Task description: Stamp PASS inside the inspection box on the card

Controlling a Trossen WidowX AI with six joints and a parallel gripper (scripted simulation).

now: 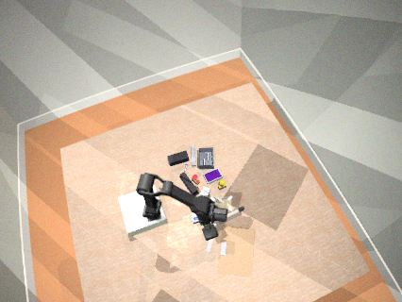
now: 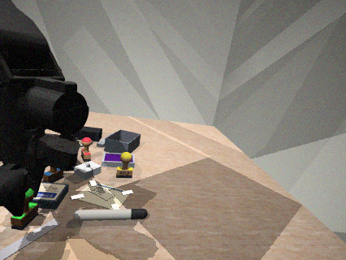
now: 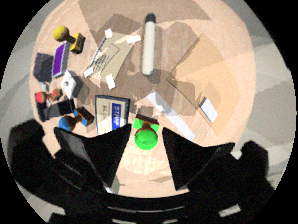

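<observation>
Right now my gripper tip is 10 mm above the green-knobbed stamp. Also, from my gripper tip: ruler (60 mm to the right, 30 mm below, 10 mm ahead); blue-and-white tin (60 mm to the left, 20 mm below, 10 mm behind); blue-knobbed stamp (130 mm to the left, 20 mm behind, 10 mm below).
</observation>
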